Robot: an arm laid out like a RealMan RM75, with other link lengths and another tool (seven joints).
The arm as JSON. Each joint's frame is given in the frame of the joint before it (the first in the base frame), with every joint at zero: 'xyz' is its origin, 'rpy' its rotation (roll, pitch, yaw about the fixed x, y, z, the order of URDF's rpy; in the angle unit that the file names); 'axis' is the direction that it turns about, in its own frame. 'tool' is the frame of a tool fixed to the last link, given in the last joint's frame.
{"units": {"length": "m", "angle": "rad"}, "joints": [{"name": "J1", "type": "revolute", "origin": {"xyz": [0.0, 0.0, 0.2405], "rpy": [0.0, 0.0, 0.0]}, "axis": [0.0, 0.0, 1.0]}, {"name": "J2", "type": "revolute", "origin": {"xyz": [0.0, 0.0, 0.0], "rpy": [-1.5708, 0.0, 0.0]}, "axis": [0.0, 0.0, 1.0]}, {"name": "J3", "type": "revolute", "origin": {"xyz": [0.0, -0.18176, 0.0], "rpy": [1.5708, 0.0, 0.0]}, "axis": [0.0, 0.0, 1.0]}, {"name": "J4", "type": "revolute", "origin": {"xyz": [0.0, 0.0, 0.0], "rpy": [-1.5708, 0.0, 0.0]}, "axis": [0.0, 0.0, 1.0]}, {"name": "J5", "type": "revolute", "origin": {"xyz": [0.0, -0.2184, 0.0], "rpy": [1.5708, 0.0, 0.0]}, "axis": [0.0, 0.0, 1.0]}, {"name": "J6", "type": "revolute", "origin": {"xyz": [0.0, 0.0, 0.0], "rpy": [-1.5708, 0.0, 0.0]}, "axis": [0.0, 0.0, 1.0]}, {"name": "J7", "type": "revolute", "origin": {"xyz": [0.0, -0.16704, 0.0], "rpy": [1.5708, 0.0, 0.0]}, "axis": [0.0, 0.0, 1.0]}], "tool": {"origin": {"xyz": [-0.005, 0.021, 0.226], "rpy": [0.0, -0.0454, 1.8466]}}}
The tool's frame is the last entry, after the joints.
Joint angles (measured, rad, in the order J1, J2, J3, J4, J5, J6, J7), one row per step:
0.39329 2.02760 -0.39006 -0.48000 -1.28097 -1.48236 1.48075
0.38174 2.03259 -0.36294 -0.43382 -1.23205 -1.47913 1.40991
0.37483 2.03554 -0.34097 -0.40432 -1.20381 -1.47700 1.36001
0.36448 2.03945 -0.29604 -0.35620 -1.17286 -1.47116 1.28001
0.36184 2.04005 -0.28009 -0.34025 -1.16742 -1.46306 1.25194
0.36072 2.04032 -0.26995 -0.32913 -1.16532 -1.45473 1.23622
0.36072 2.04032 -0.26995 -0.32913 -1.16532 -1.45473 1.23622
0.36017 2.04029 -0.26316 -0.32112 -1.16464 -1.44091 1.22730
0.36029 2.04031 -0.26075 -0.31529 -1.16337 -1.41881 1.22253
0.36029 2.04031 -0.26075 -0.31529 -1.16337 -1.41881 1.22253
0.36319 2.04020 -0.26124 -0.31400 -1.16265 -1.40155 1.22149
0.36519 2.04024 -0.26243 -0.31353 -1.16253 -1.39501 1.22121
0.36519 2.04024 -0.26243 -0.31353 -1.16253 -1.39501 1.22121
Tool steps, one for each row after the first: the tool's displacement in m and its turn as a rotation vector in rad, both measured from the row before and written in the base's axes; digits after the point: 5 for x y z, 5 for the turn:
0.01865 -0.00056 0.01609 0.07055 0.01274 -0.04175
0.01350 -0.00101 0.01044 0.04755 0.00258 -0.03143
0.02472 -0.00243 0.01391 0.06914 -0.00111 -0.05989
0.01008 0.00003 0.00273 0.01835 -0.00413 -0.02609
0.00731 0.00052 0.00075 0.00838 -0.00026 -0.01901
0.00000 0.00000 0.00000 0.00000 0.00000 0.00000
0.00780 0.00151 -0.00042 0.00237 0.00200 -0.02035
0.00932 0.00283 -0.00182 -0.00297 0.00369 -0.02470
0.00000 0.00000 0.00000 0.00000 0.00000 0.00000
0.00492 0.00286 -0.00146 -0.00383 0.00165 -0.01421
0.00116 0.00133 -0.00101 -0.00248 0.00040 -0.00398
0.00000 0.00000 0.00000 0.00000 0.00000 0.00000

